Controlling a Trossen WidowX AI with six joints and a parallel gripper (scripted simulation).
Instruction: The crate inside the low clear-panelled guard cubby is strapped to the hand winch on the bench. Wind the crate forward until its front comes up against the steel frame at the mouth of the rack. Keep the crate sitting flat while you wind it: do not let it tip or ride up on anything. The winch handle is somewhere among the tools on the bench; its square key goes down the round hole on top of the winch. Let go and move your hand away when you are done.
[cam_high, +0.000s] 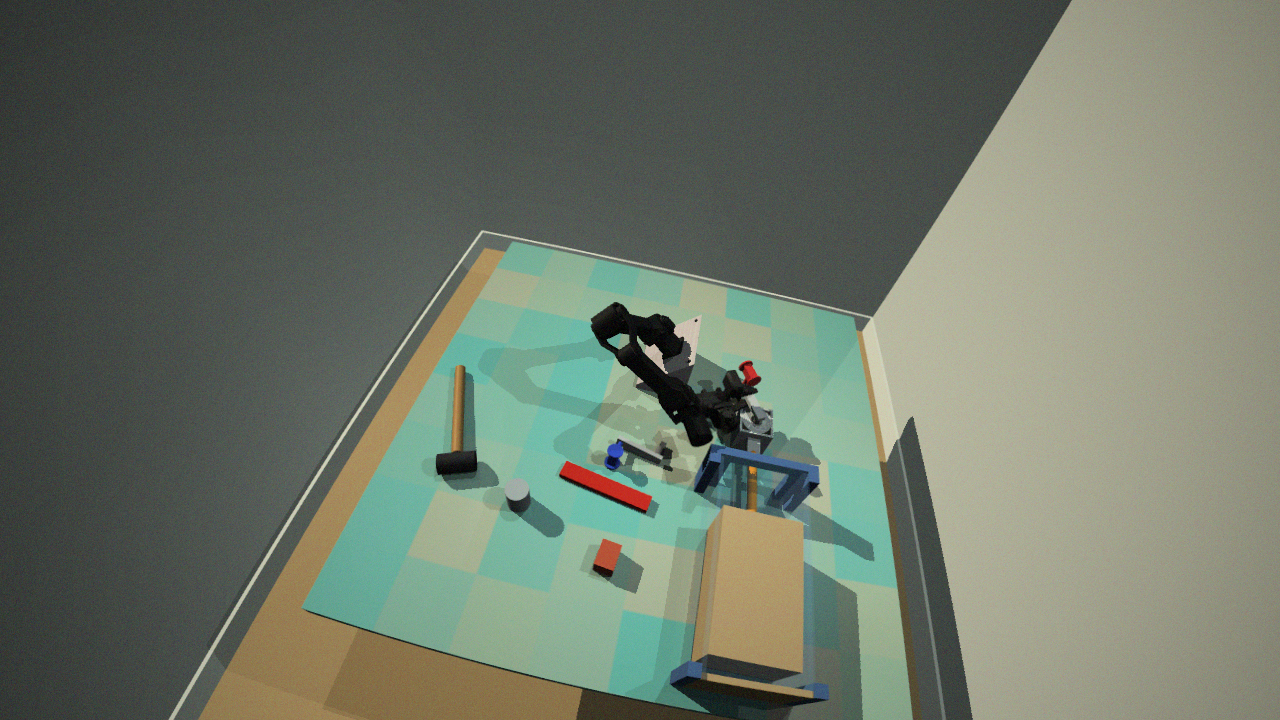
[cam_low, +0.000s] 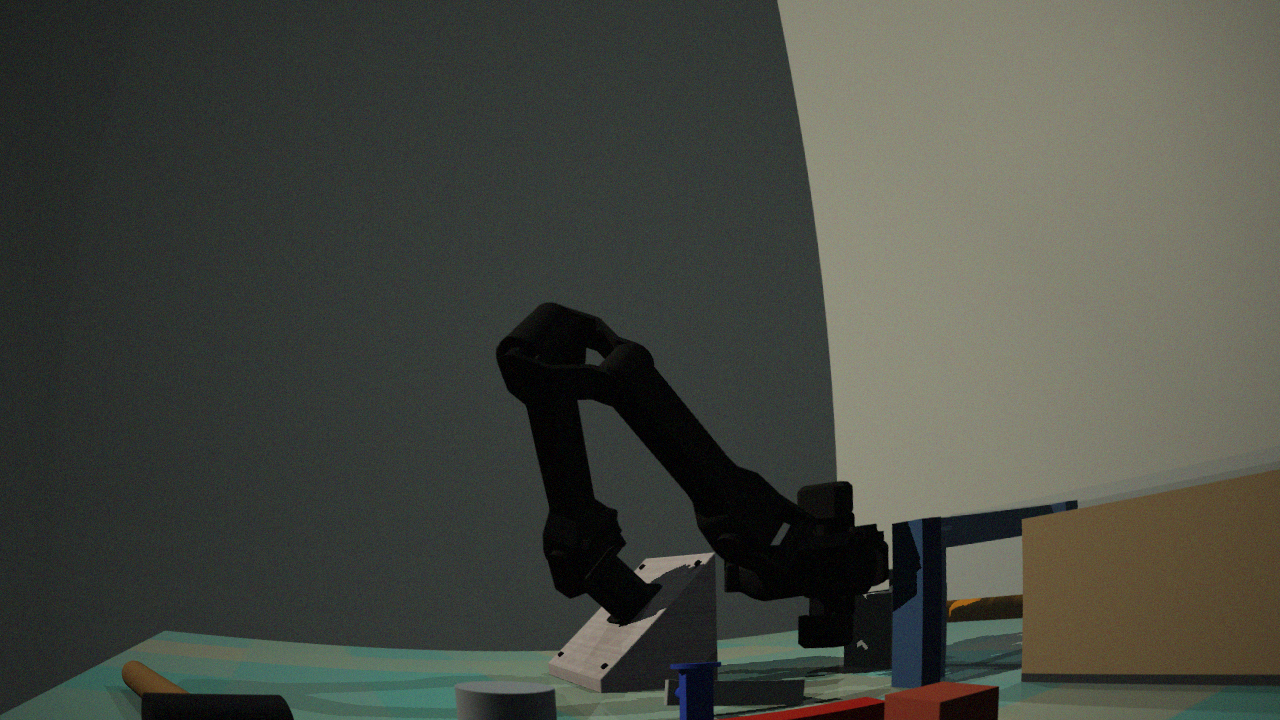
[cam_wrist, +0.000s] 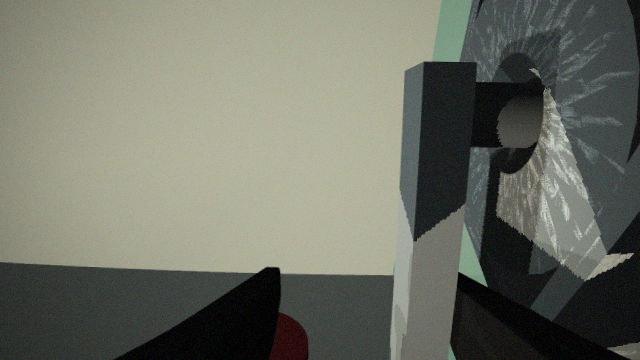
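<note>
Now: gripper tip 1 cm past the winch handle, 1 cm to the left of it and 1 cm above it. From my gripper tip the other things lie so: red knob (4 cm behind, 3 cm to the right, 2 cm above); blue steel frame (21 cm ahead, 3 cm to the left, 2 cm below); grey winch (3 cm ahead, 1 cm to the left, 9 cm below).
</note>
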